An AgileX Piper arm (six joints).
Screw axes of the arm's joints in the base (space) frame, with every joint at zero. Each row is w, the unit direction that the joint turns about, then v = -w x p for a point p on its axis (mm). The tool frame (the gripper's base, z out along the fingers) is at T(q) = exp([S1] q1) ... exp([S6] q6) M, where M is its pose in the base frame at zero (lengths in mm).
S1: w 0 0 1 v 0 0 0
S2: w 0 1 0 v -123 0 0
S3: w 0 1 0 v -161.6 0 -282.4
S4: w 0.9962 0 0.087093 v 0 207.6 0
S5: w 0 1 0 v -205.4 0 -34.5
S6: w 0.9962 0 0.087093 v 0 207.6 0
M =
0.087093 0 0.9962 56.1
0 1 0 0
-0.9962 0 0.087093 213.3
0 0 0 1
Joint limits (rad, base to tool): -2.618..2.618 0..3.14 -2.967..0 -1.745..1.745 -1.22..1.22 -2.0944..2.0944
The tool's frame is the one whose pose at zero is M.
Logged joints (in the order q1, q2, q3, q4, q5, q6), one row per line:
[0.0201 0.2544 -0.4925 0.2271 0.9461 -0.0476]
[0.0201 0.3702 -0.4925 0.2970 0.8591 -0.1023]
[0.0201 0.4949 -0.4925 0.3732 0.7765 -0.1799]
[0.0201 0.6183 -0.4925 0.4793 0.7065 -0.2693]
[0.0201 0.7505 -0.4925 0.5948 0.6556 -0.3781]
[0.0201 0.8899 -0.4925 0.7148 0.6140 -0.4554]
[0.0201 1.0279 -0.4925 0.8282 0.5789 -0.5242]
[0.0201 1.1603 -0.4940 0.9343 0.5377 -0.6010]
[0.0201 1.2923 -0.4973 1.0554 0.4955 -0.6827]
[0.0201 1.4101 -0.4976 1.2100 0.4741 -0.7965]
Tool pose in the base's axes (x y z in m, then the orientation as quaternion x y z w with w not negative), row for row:
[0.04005 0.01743 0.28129 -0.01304 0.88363 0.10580 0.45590]
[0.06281 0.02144 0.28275 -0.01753 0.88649 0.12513 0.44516]
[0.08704 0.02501 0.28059 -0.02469 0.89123 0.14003 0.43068]
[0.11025 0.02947 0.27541 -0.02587 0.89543 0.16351 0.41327]
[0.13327 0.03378 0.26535 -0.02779 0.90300 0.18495 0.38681]
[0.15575 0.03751 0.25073 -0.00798 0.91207 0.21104 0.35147]
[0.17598 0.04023 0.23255 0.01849 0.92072 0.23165 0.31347]
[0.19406 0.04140 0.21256 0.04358 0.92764 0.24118 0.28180]
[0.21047 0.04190 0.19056 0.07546 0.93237 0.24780 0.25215]
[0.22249 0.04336 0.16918 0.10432 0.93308 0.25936 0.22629]
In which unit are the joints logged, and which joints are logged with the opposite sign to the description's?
The joints are logged in radians. Opposite sign: none.
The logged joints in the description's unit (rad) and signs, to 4 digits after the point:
[0.0201 0.2544 -0.4925 0.2271 0.9461 -0.0476]
[0.0201 0.3702 -0.4925 0.2970 0.8591 -0.1023]
[0.0201 0.4949 -0.4925 0.3732 0.7765 -0.1799]
[0.0201 0.6183 -0.4925 0.4793 0.7065 -0.2693]
[0.0201 0.7505 -0.4925 0.5948 0.6556 -0.3781]
[0.0201 0.8899 -0.4925 0.7148 0.6140 -0.4554]
[0.0201 1.0279 -0.4925 0.8282 0.5789 -0.5242]
[0.0201 1.1603 -0.4940 0.9343 0.5377 -0.6010]
[0.0201 1.2923 -0.4973 1.0554 0.4955 -0.6827]
[0.0201 1.4101 -0.4976 1.2100 0.4741 -0.7965]

